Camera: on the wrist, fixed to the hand. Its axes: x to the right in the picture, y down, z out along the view.
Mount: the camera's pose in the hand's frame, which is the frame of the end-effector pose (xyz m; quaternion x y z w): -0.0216 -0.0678 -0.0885 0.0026 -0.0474 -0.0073 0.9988
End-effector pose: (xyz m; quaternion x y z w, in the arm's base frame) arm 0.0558 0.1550 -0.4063 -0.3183 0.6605 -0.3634 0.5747
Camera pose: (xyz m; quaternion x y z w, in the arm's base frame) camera -0.0287 0.1471 -0.3309 -0.3385 0.6293 -0.3538 0.6035
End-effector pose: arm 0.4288 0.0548 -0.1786 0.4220 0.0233 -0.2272 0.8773
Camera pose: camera 0.3944 0.0928 -0.2799 0.4129 -0.0158 -0.2534 0.8747
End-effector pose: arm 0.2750 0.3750 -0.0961 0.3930 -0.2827 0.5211 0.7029
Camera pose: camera 0.3322 0.4289 -0.1780 0.4211 -0.3115 0.4975 0.6915
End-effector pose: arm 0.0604 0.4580 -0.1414 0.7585 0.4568 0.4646 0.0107
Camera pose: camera -0.0524 0.4462 -0.1360 0.7764 0.4625 0.4269 0.0338
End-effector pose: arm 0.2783 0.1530 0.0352 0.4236 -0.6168 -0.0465 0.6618
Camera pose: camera 0.3802 0.1670 -0.0129 0.4271 -0.6445 -0.0698 0.6304
